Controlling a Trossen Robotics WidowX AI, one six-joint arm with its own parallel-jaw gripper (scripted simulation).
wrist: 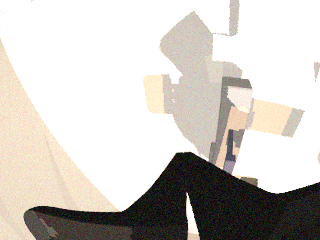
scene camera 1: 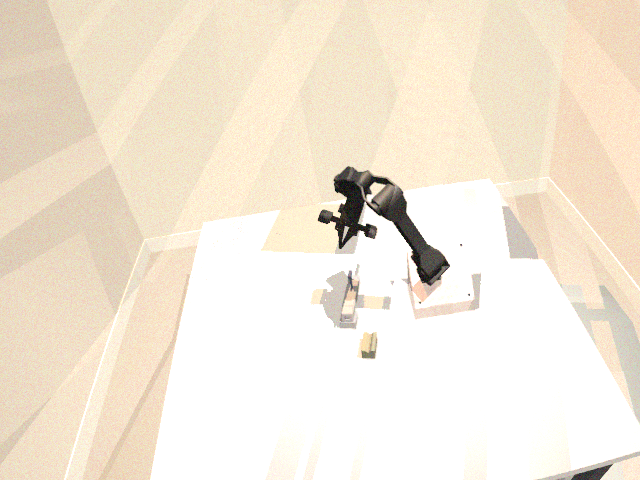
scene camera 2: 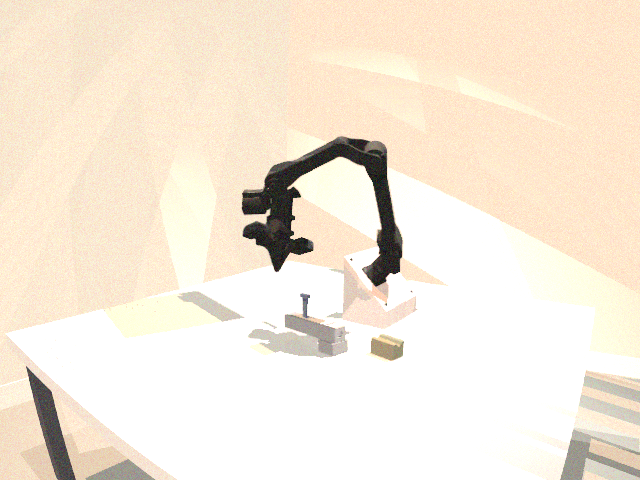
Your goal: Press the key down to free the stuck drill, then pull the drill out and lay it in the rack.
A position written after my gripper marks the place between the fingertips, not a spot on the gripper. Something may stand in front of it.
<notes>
My gripper [scene camera 2: 276,272] is shut, holding nothing. Also in view: a tan rack block [scene camera 2: 385,346].
My gripper shows as well in the wrist view [wrist: 183,159] and in scene camera 1 [scene camera 1: 340,248].
</notes>
